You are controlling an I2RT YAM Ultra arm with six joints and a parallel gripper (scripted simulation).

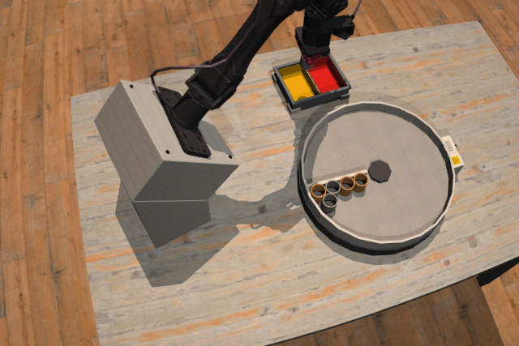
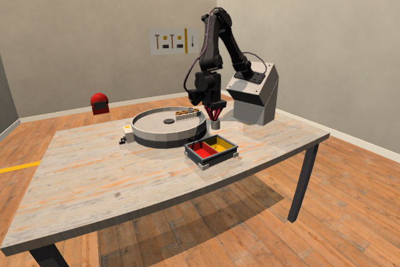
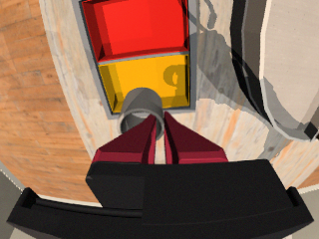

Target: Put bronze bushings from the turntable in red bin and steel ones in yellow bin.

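Right now my hand is 3 cm short of the two-part bin tray, 2 cm to the right of it and 13 cm above it. From my hand the other things lie so: red bin: 7 cm ahead, 2 cm to the left, 14 cm below; then turntable: 7 cm ahead, 33 cm to the right, 10 cm below; then yellow bin: 1 cm behind, 2 cm to the left, 14 cm below.
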